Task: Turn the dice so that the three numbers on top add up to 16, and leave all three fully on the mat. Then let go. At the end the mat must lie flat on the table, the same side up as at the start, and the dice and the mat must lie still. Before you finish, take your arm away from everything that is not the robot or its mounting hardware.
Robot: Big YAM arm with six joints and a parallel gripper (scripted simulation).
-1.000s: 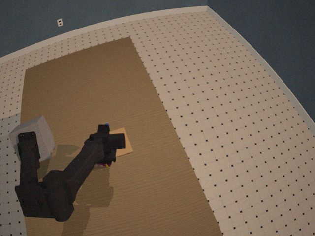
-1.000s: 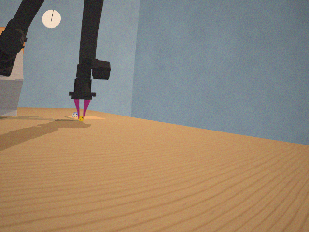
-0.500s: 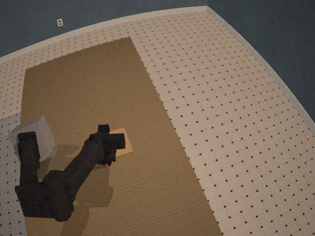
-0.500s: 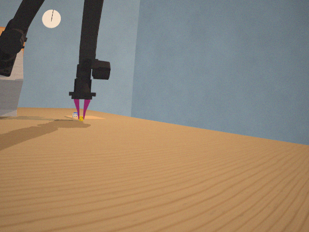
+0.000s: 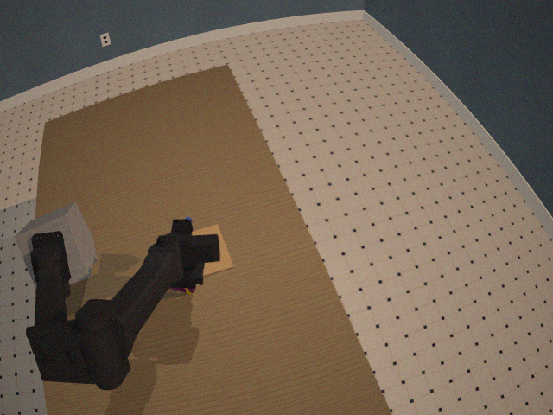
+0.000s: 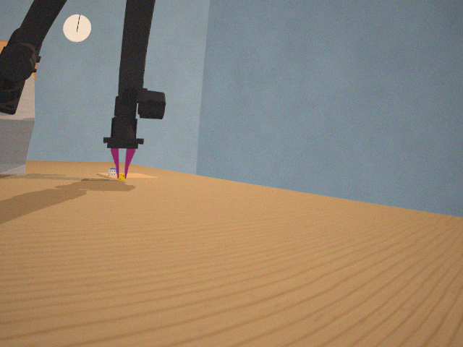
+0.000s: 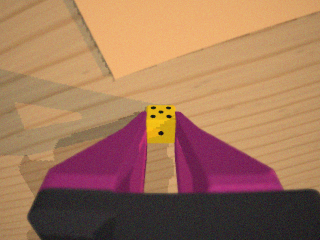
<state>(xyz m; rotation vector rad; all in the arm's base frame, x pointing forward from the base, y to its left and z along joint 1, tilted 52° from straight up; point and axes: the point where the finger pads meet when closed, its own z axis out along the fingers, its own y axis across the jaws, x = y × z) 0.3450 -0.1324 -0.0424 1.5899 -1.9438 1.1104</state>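
The white die is 100 mm to the left of my hand. Round my hand: mat (110 mm to the left, 50 mm ahead, 10 mm below); blue die (210 mm to the left, 40 mm ahead, 10 mm below); yellow die (10 mm below).
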